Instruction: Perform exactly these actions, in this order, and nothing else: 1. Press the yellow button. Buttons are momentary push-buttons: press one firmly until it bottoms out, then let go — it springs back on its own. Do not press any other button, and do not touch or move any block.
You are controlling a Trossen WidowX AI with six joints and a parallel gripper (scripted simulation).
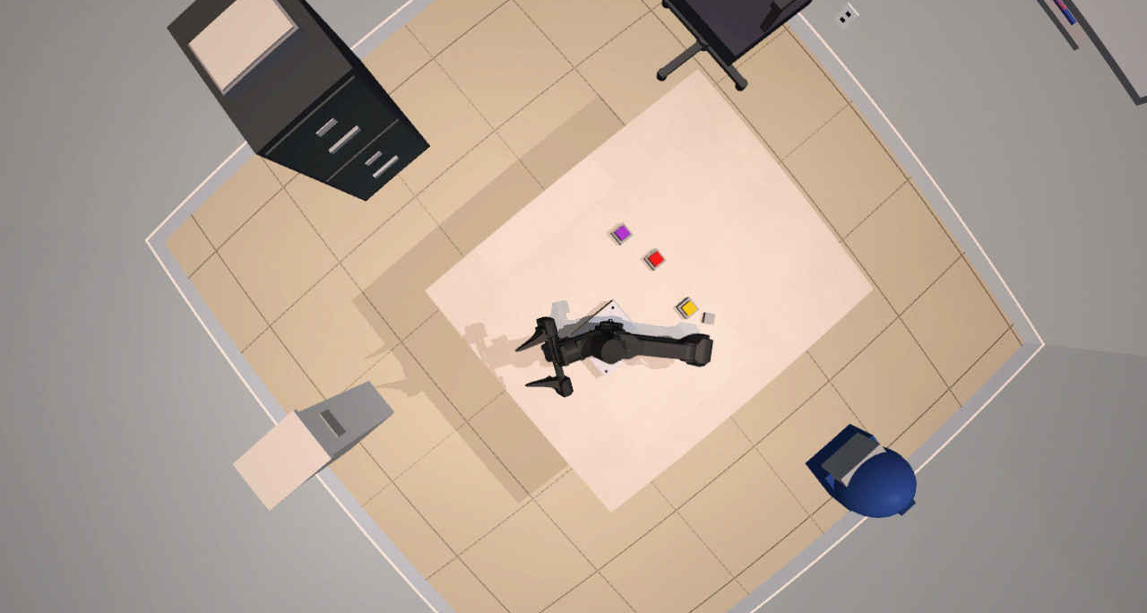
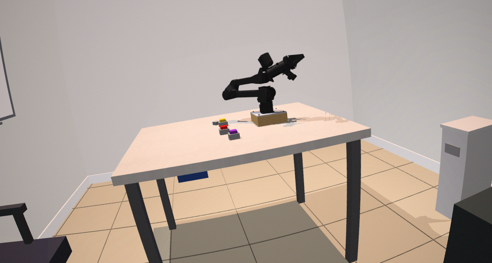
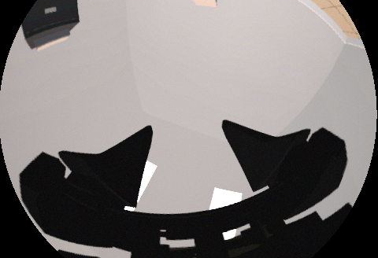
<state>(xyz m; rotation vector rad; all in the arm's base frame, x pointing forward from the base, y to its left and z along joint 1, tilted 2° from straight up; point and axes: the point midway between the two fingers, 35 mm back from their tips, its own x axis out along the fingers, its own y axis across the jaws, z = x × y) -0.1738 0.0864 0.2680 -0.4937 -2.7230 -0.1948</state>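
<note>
My gripper tip is now 45 cm short of the yellow button, 17 cm to the left of it and 30 cm above it. Also, from my gripper tip: purple button (42 cm ahead, 13 cm to the left, 30 cm below); then red button (45 cm ahead, 1 cm to the left, 30 cm below); then small grey block (48 cm ahead, 24 cm to the right, 33 cm below).
</note>
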